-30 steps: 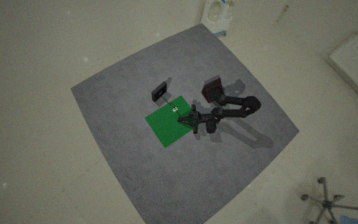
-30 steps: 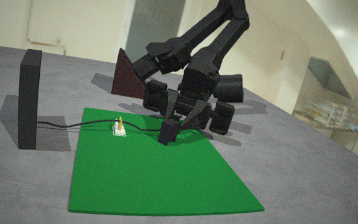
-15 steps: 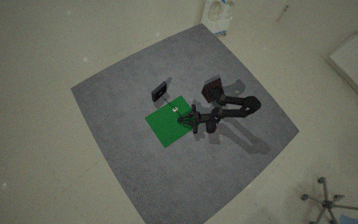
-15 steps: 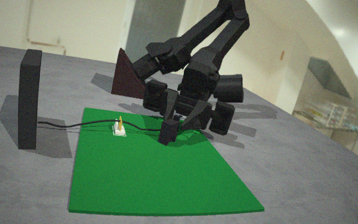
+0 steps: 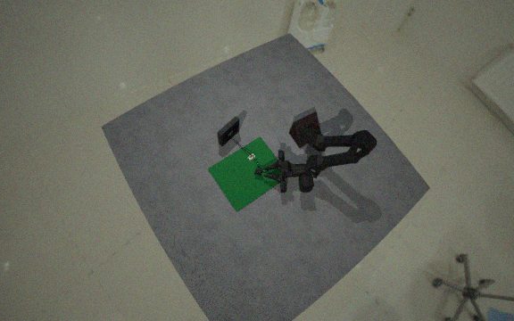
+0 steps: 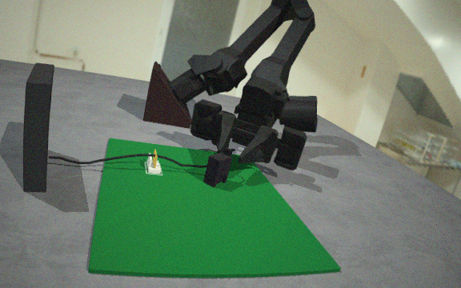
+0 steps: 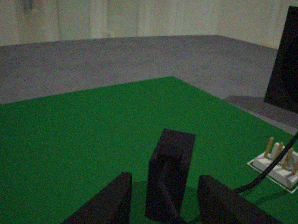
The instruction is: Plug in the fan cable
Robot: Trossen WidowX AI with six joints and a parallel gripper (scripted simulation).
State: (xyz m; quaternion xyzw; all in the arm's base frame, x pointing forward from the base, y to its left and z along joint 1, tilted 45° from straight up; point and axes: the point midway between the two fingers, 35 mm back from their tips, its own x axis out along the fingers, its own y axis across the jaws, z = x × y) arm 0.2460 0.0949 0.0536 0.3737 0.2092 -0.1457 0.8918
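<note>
Right now my gripper tip is 2 cm short of the dark fan cable plug, 1 cm to the left of it and 2 cm above it. Also, from my gripper tip: white four-pin header 1 cm ahead, 10 cm to the right, 4 cm below; green board 5 cm ahead, 4 cm to the right, 5 cm below; black fan 6 cm ahead, 23 cm to the right, 2 cm above.
</note>
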